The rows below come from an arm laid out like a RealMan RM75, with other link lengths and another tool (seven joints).
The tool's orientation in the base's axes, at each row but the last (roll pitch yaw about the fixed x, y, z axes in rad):
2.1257 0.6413 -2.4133
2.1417 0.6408 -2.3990
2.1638 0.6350 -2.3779
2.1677 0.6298 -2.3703
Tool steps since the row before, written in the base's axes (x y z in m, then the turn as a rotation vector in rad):
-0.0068 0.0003 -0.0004 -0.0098 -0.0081 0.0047
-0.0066 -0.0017 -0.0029 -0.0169 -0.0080 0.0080
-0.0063 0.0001 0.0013 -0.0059 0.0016 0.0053
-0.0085 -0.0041 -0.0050 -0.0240 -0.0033 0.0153
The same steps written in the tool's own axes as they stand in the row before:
0.0041 0.0047 0.0027 0.0074 0.0099 -0.0056
0.0066 0.0028 0.0020 0.0095 0.0174 -0.0046
0.0028 0.0055 0.0016 -0.0006 0.0080 0.0009
0.0102 0.0027 0.0018 0.0068 0.0278 -0.0015

